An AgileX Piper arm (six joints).
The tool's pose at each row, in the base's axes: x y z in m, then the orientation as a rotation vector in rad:
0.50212, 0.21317, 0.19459, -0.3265, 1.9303, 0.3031
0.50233, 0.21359, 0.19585, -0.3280, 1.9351, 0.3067
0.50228, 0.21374, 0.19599, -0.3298, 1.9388, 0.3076
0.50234, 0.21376, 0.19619, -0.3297, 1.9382, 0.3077
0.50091, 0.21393, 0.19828, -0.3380, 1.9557, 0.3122
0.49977, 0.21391, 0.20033, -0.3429, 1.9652, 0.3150
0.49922, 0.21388, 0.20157, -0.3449, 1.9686, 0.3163
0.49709, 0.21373, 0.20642, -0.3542, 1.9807, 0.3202
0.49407, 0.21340, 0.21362, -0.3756, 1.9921, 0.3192
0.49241, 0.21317, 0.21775, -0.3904, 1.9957, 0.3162
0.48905, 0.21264, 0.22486, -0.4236, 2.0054, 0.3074
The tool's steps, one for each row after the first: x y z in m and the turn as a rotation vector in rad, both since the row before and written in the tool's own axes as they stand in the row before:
-0.00128, 0.00039, -0.00013, -0.0031, 0.0048, 0.0016
-0.00012, 0.00017, -0.00004, -0.0014, 0.0039, -0.0001
-0.00021, 0.00001, -0.00002, 0.0000, -0.0006, 0.0000
-0.00142, 0.00081, -0.00194, -0.0067, 0.0185, 0.0000
-0.00144, 0.00054, -0.00177, -0.0041, 0.0101, -0.0001
-0.00092, 0.00026, -0.00097, -0.0018, 0.0037, -0.0001
-0.00357, 0.00099, -0.00379, -0.0068, 0.0135, -0.0020
-0.00528, 0.00134, -0.00561, -0.0088, 0.0156, -0.0125
-0.00301, 0.00069, -0.00321, -0.0045, 0.0068, -0.0105
-0.00493, 0.00124, -0.00602, -0.0087, 0.0171, -0.0241

